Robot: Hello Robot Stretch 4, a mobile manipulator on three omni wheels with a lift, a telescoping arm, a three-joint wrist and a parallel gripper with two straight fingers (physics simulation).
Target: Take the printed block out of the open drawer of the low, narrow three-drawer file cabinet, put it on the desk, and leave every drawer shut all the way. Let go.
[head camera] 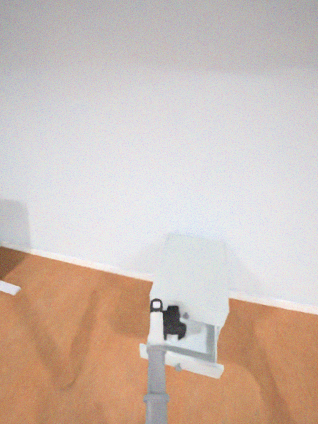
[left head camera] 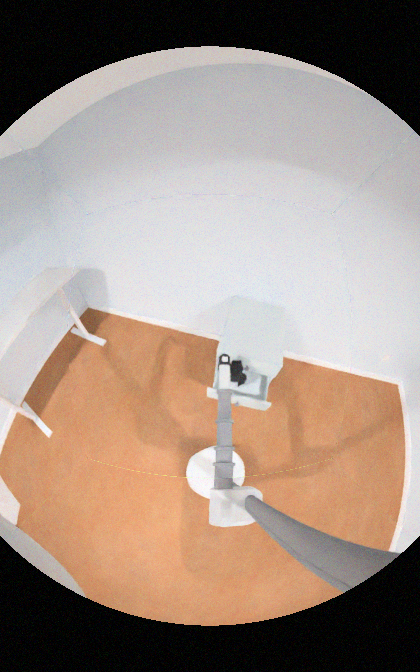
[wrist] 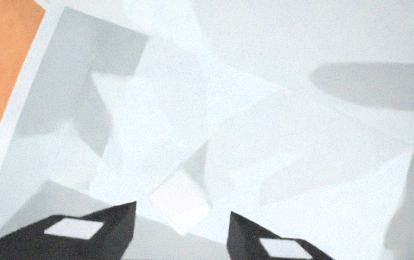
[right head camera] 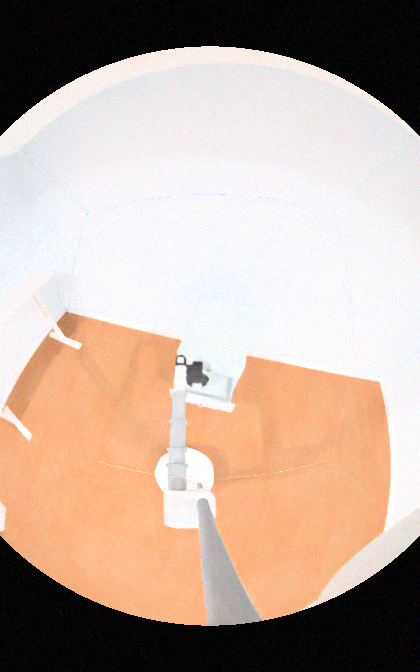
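Note:
The low file cabinet (head camera: 192,270) (left head camera: 255,325) (right head camera: 220,325) is pale grey-white and stands against the wall. One drawer is pulled out; its front panel (head camera: 197,366) (left head camera: 255,403) (right head camera: 217,404) faces the robot. The printed block (wrist: 180,201), small and whitish, lies on the drawer floor in the wrist view. My gripper (wrist: 182,224) is open, its two dark fingertips apart on either side of the block's near end in that view, not touching it. In the head views the black wrist hangs over the drawer's left part and hides the block. The desk (left head camera: 37,325) (right head camera: 25,310) stands at the left.
The desk's white feet (left head camera: 89,337) (right head camera: 65,340) rest on the floor at the left. The white wall (head camera: 150,150) is right behind the cabinet. The arm (head camera: 156,375) (left head camera: 224,430) (right head camera: 177,430) reaches over the drawer's front panel. The robot's round white base part (left head camera: 200,472) is below the arm.

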